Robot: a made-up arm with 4 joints. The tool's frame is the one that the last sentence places.
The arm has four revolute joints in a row. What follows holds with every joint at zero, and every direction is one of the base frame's.
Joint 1 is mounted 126.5 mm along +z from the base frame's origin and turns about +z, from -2.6 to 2.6 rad.
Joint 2 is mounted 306.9 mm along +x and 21 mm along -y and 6.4 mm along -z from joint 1 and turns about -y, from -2.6 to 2.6 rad.
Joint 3 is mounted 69.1 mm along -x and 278.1 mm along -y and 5 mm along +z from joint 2 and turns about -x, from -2.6 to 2.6 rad.
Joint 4 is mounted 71.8 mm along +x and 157.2 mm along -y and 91.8 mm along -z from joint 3 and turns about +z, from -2.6 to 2.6 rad.
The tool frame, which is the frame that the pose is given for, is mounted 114.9 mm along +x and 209.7 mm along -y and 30.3 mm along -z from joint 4; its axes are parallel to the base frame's.
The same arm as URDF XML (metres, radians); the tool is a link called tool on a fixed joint. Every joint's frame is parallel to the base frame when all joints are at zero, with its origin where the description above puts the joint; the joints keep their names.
<robot name="arm">
<link name="base_link"/>
<link name="link1"/>
<link name="link2"/>
<link name="link3"/>
<link name="link4"/>
<link name="tool"/>
<joint name="joint 1" type="revolute"><parent link="base_link"/><child link="link1"/><origin xyz="0 0 0.1265"/><axis xyz="0 0 1"/><limit lower="-2.6" upper="2.6"/></joint>
<joint name="joint 2" type="revolute"><parent link="link1"/><child link="link2"/><origin xyz="0.3069 -0.021 -0.0064"/><axis xyz="0 -1 0"/><limit lower="-2.6" upper="2.6"/></joint>
<joint name="joint 3" type="revolute"><parent link="link2"/><child link="link3"/><origin xyz="-0.0691 -0.2781 0.005"/><axis xyz="-1 0 0"/><limit lower="-2.6" upper="2.6"/></joint>
<joint name="joint 4" type="revolute"><parent link="link3"/><child link="link4"/><origin xyz="0.0718 -0.1572 -0.0918"/><axis xyz="0 0 1"/><limit lower="-2.6" upper="2.6"/></joint>
<joint name="tool_joint" type="fixed"><parent link="link4"/><child link="tool"/><origin xyz="0.1149 -0.2097 -0.0303"/></joint>
</robot>

